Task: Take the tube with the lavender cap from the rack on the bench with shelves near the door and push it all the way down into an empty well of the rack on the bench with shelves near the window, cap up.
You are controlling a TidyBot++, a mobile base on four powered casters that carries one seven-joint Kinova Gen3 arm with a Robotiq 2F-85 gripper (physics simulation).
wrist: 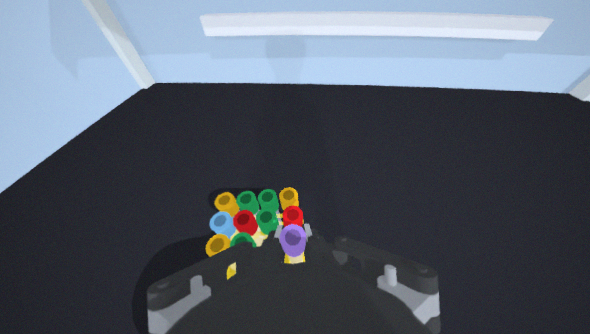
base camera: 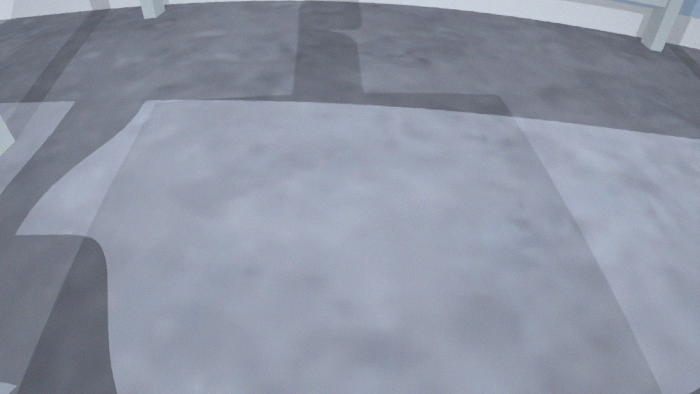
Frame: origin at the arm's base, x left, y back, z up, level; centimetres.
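Seen in the pictures: gripper, fingertip midpoint: [wrist: 293, 234].
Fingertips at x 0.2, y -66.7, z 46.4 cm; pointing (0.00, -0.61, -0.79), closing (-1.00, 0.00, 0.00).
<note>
Pixels of each thing's middle, then the offset from my fingertips to it. "spot": a spot on its surface instead. Level surfaces: height alone.
- tube with the lavender cap, body centre: [wrist: 295, 253] dx -0.1, dy +1.5, dz -1.1 cm
- red-capped tube at the middle of its body: [wrist: 293, 236] dx +0.0, dy -0.9, dz -3.4 cm
- rack at a spot on its surface: [wrist: 231, 270] spot: dx +7.2, dy +2.0, dz -4.8 cm
- black bench top at its surface level: dz -9.8 cm
- grey floor at its surface level: dz -86.0 cm
My gripper [wrist: 293, 234] is shut on the tube with the lavender cap [wrist: 293, 239], cap up, at the lower middle of the wrist view. Beside and behind it, to the left, stands a group of capped tubes: yellow, green, red and light blue caps. A red-capped tube [wrist: 293, 216] is right behind the held tube in the view. Small yellow parts of a rack [wrist: 231, 270] show among and below the tubes; the gripper hides most of it. I cannot tell whether the held tube's lower end is in a well or above the rack.
The rack stands on a black bench top [wrist: 425, 165]. Behind it are a light blue back panel [wrist: 350, 70], a white shelf bar [wrist: 375, 26] and a white post [wrist: 120, 45]. In the base camera view, pale bench legs [base camera: 662, 30] [base camera: 152, 9] stand at the far edge of the grey floor [base camera: 350, 225].
</note>
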